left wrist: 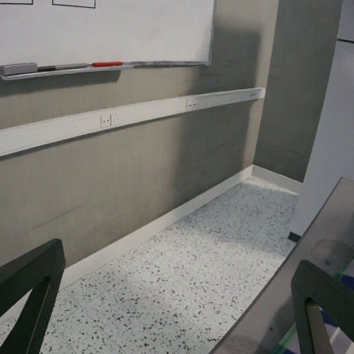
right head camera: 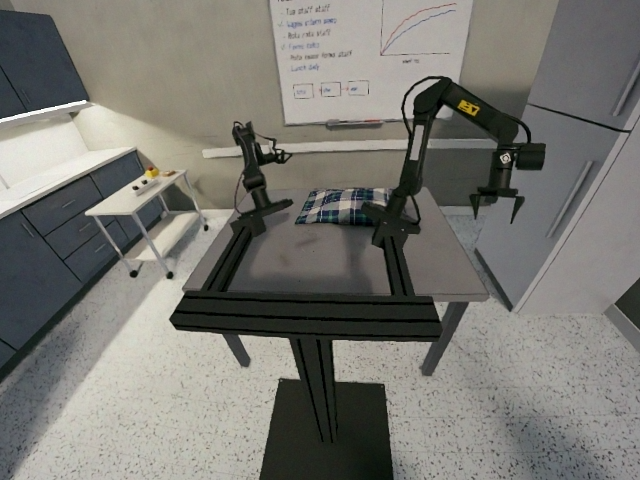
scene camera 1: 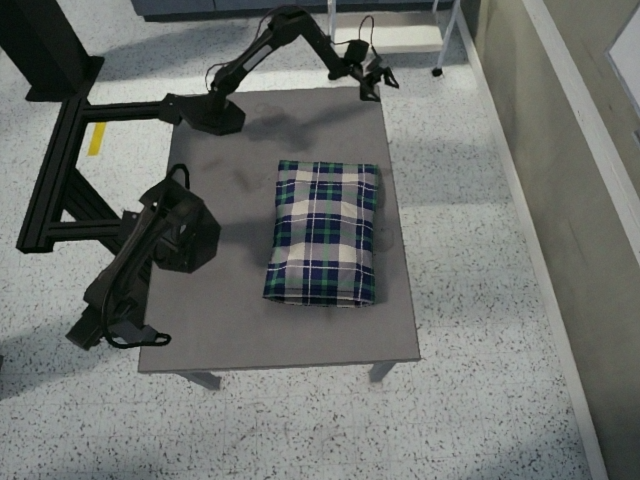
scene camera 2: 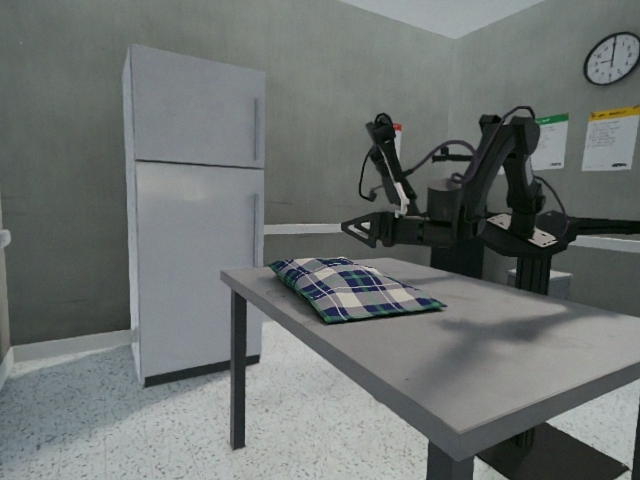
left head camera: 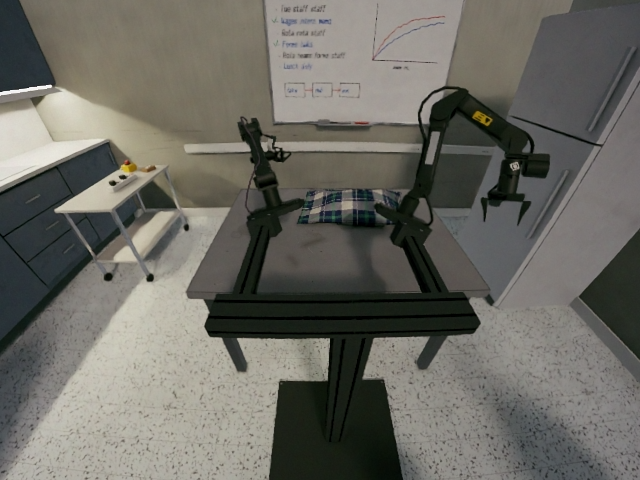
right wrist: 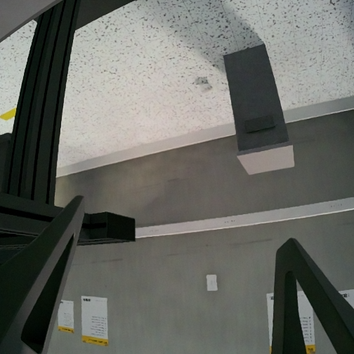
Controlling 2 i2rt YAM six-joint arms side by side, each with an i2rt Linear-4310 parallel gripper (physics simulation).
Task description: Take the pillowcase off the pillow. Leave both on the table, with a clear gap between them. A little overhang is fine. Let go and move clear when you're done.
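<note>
A blue, green, grey and white plaid pillowcase (left head camera: 343, 206) (right head camera: 336, 206) (scene camera 1: 323, 222) (scene camera 2: 356, 289) lies flat and puffed out near the back edge of the table (left head camera: 320, 263) (scene camera 1: 232, 325) (scene camera 2: 413, 356). The pillow is hidden inside it. Its open hem faces the bottom of the picture in scene camera 1. My left gripper (left head camera: 285, 155) (right head camera: 287, 155) (scene camera 1: 387, 93) (left wrist: 180, 264) is open and empty, raised off to one side of the pillowcase. My right gripper (left head camera: 501, 222) (right head camera: 494, 220) (right wrist: 190, 226) is open and empty, out beyond the table's right side in the head views.
A dark frame (left head camera: 341, 315) (right head camera: 310, 315) carries both arms at the table's front edge. A white wheeled cart (left head camera: 90, 203) stands at the left in the left head view. A grey fridge (scene camera 2: 196, 258) stands past the table's far end in scene camera 2. A wall lies behind the table.
</note>
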